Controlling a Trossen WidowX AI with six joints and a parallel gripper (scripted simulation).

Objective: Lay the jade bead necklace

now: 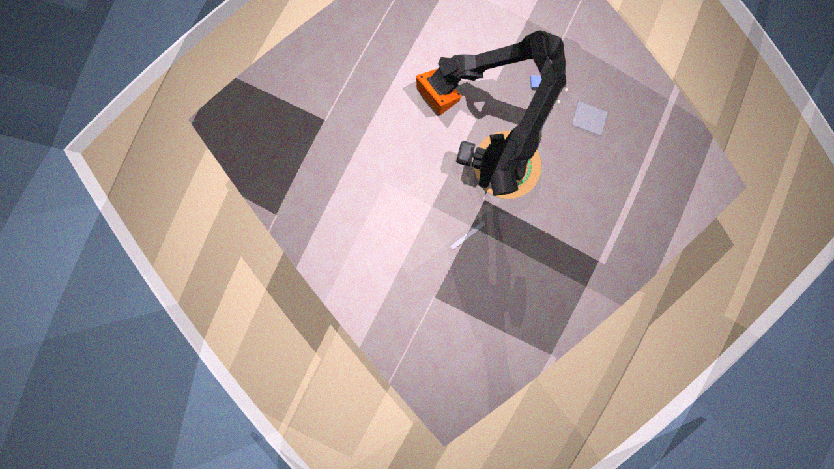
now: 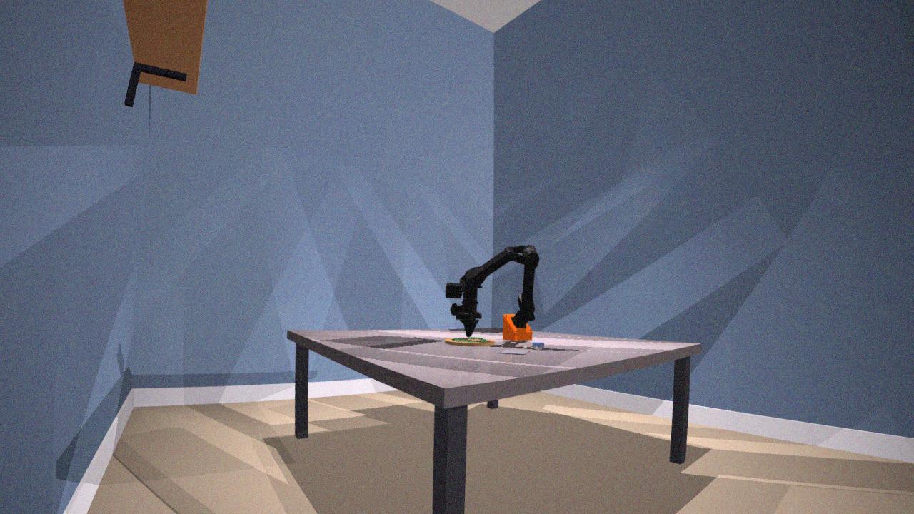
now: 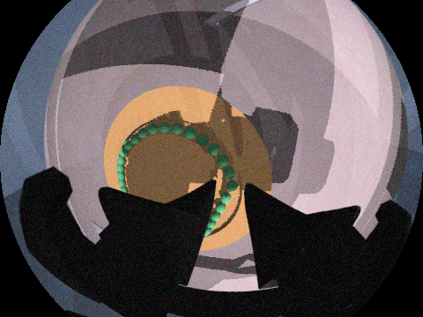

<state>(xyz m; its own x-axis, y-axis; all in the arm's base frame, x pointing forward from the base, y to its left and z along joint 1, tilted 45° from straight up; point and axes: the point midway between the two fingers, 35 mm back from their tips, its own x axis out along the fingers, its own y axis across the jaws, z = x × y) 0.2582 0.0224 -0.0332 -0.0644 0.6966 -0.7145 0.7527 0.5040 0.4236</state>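
My gripper tip is now 30 mm short of the round tan bead board, 50 mm to the right of it and 10 mm above it. Also, from my gripper tip: white strip 130 mm ahead, 160 mm to the right, 20 mm below; then pale square sheet 50 mm ahead, 360 mm to the left, 20 mm below; then blue cube 130 mm behind, 280 mm to the left, 10 mm below.
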